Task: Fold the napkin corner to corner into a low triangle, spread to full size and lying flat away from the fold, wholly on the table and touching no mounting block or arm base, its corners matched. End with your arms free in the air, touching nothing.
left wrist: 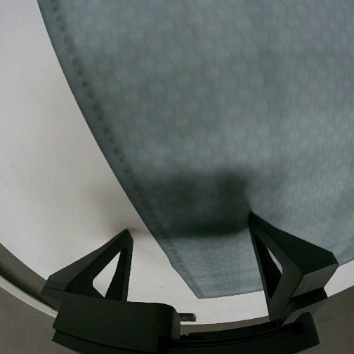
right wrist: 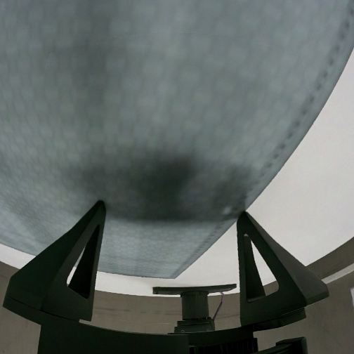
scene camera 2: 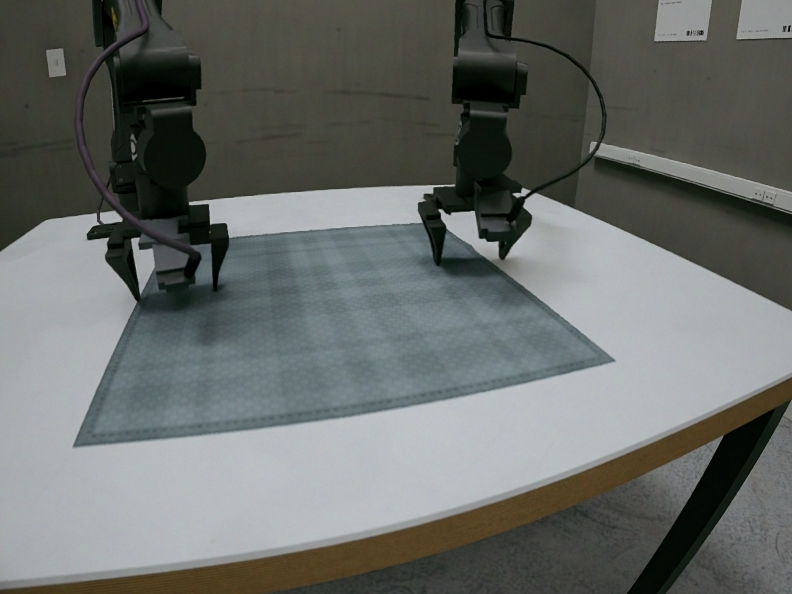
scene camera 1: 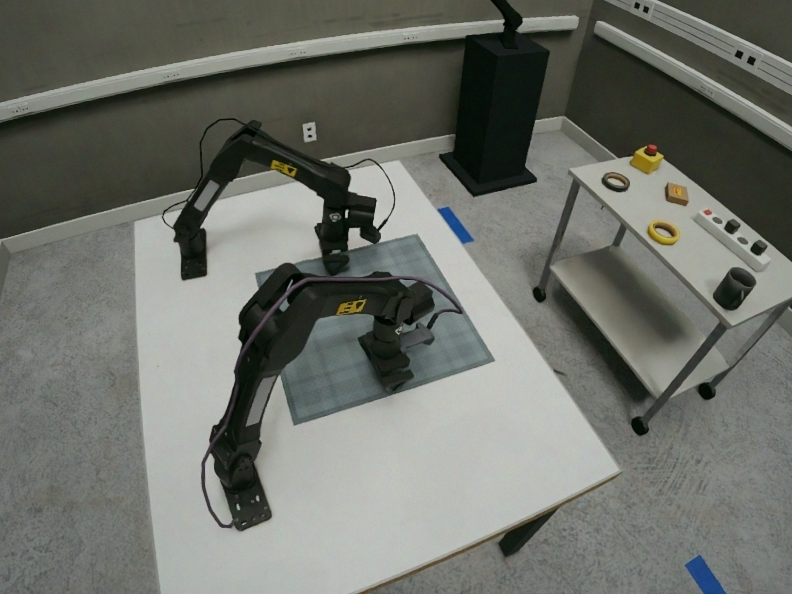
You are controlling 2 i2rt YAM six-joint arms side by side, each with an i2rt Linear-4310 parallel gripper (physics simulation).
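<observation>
A blue-grey checked napkin lies unfolded and flat on the white table. My left gripper is open low over one far corner in scene camera 2, one finger over the napkin and the other over bare table; a slight kink shows in the napkin's edge there. My right gripper is open low near the other far corner, one fingertip at the napkin's edge, the other over cloth. Whether the tips touch is unclear.
The white table carries the left arm base and the right arm base, both at the left in scene camera 1, apart from the napkin. A cart and a black pedestal stand off the table.
</observation>
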